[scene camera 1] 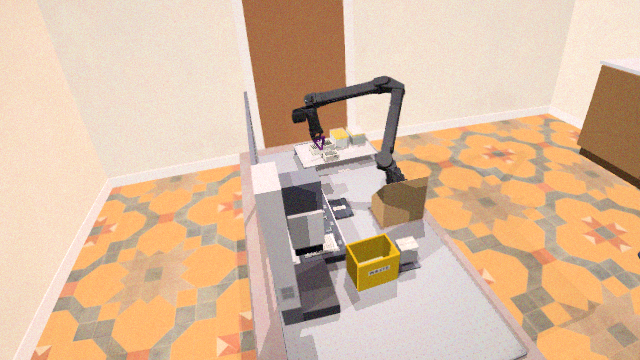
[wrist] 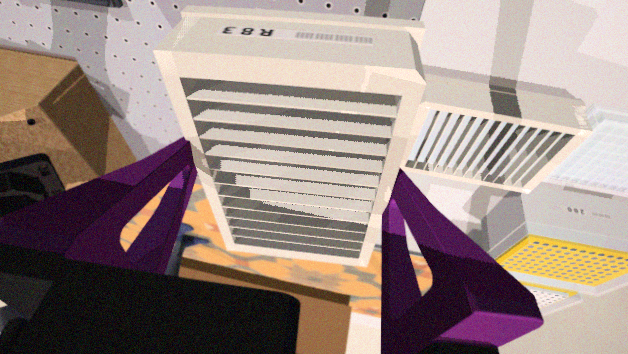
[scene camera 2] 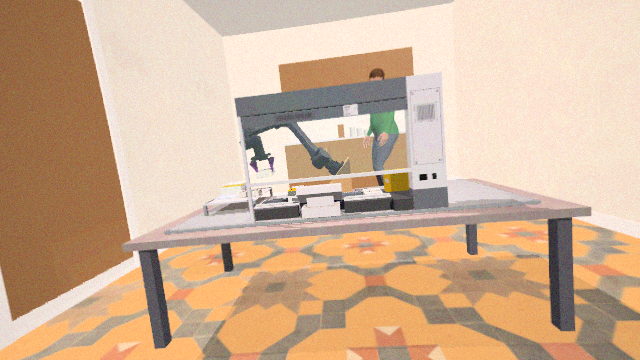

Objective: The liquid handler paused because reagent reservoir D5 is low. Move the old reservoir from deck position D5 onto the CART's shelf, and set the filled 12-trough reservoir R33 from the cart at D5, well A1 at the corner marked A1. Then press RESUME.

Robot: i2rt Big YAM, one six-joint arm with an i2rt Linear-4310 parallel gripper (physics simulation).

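Frame: origin at the arm's base, x right, y down, z ahead, level; metres.
Where they show: gripper, fingertip midpoint: [scene camera 1: 320, 146] [wrist: 296, 159] [scene camera 2: 265, 172]; arm's base, link origin: [scene camera 1: 397, 186] [wrist: 5, 187].
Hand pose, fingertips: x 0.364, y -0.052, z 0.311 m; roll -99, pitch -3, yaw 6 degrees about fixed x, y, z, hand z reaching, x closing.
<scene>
Each offset is from my fingertips to the top centre of the thing.
My gripper [scene camera 1: 320, 143] [scene camera 2: 263, 165] [wrist: 296, 159] has purple fingers and is shut on a cream multi-trough reservoir @(dz -0.008, dx +0.002, dy -0.023 m) [scene camera 2: 264, 171] [wrist: 300, 62] labelled R83. It holds the reservoir by its two long sides, raised over the cart @(dz -0.101, dx +0.217, dy +0.130 m) [scene camera 1: 354, 154] [scene camera 2: 227, 202] area. In the wrist view the troughs look empty, and one top corner is cut. A second slatted reservoir @(dz -0.059, dx +0.141, dy +0.104 m) [wrist: 505, 103] stands on the cart, to the right in the wrist view; its label is not readable. The liquid handler [scene camera 1: 268, 220] [scene camera 2: 320, 98] stands at one long table edge. Position D5 and the RESUME button cannot be made out.
Yellow-topped tip boxes @(dz -0.142, dx +0.293, dy +0.065 m) [scene camera 1: 339, 136] [wrist: 575, 260] stand on the cart. A yellow waste bin @(dz -0.116, dx -0.718, dy +0.060 m) [scene camera 1: 375, 267] [scene camera 2: 396, 182] stands beside the handler, near a white box @(dz -0.258, dx -0.682, dy +0.091 m) [scene camera 1: 407, 250]. A brown angular block [scene camera 1: 404, 204] stands near the arm's base. A person [scene camera 2: 384, 127] stands beyond the table.
</scene>
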